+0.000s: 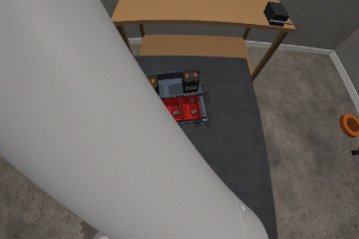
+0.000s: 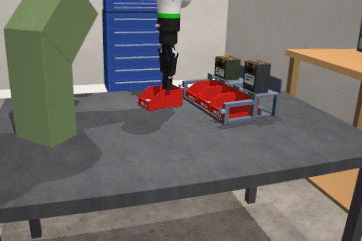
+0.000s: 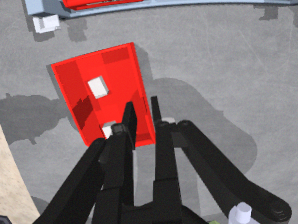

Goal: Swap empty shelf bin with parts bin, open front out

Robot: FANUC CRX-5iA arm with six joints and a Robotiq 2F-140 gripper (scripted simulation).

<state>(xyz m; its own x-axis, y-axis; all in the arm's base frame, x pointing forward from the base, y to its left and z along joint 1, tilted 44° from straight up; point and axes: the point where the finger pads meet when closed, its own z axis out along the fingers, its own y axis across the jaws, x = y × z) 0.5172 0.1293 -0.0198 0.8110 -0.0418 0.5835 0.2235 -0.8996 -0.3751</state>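
Now: hand 100 mm above the part, 70 mm to the right of it and 10 mm short of it. Round my hand: grey shelf: 260 mm ahead, 50 mm below, 40 mm to the right; dark box: 340 mm ahead, 140 mm to the right, 50 mm above.
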